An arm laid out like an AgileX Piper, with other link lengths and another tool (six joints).
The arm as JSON. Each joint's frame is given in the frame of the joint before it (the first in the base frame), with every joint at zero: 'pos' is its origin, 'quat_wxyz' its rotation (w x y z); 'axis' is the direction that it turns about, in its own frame. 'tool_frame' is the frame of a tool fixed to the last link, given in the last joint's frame.
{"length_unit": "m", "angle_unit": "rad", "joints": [
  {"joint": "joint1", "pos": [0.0, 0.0, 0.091], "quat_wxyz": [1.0, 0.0, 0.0, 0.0], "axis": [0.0, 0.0, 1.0]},
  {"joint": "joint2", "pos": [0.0, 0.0, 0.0], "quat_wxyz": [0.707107, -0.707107, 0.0, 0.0], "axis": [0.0, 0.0, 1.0]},
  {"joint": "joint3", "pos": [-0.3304, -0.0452, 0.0], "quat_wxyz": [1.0, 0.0, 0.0, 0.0], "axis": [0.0, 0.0, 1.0]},
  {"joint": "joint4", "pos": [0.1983, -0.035, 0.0], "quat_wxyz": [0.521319, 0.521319, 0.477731, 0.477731], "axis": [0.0, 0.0, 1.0]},
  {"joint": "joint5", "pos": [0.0, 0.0, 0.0], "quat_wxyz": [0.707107, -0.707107, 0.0, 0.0], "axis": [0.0, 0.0, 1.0]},
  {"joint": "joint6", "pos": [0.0, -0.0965, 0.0], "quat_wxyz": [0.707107, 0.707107, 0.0, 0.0], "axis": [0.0, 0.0, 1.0]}
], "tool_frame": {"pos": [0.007, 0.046, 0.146], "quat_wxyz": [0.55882, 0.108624, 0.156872, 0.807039]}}
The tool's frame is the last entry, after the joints.
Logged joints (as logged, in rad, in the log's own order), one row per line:
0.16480, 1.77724, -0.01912, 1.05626, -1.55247, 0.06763
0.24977, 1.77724, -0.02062, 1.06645, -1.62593, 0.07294
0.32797, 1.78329, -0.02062, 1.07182, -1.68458, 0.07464
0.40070, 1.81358, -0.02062, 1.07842, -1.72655, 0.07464
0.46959, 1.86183, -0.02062, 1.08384, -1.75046, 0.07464
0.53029, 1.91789, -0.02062, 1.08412, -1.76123, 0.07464
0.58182, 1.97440, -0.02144, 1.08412, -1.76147, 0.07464
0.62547, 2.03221, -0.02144, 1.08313, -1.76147, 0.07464
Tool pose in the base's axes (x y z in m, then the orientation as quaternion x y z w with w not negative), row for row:
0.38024, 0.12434, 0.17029, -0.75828, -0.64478, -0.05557, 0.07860
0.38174, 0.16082, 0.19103, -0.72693, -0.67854, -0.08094, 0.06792
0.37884, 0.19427, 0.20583, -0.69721, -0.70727, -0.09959, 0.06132
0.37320, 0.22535, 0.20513, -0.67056, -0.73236, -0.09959, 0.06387
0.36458, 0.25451, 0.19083, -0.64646, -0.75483, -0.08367, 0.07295
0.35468, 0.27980, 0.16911, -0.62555, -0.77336, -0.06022, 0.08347
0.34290, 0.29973, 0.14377, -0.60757, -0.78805, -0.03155, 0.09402
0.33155, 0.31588, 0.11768, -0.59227, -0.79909, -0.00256, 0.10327
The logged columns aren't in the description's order. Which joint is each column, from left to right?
Columns, left to right: joint1, joint2, joint6, joint5, joint3, joint4.
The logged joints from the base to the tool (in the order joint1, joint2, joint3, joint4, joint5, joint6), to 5 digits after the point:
0.16480, 1.77724, -1.55247, 0.06763, 1.05626, -0.01912
0.24977, 1.77724, -1.62593, 0.07294, 1.06645, -0.02062
0.32797, 1.78329, -1.68458, 0.07464, 1.07182, -0.02062
0.40070, 1.81358, -1.72655, 0.07464, 1.07842, -0.02062
0.46959, 1.86183, -1.75046, 0.07464, 1.08384, -0.02062
0.53029, 1.91789, -1.76123, 0.07464, 1.08412, -0.02062
0.58182, 1.97440, -1.76147, 0.07464, 1.08412, -0.02144
0.62547, 2.03221, -1.76147, 0.07464, 1.08313, -0.02144

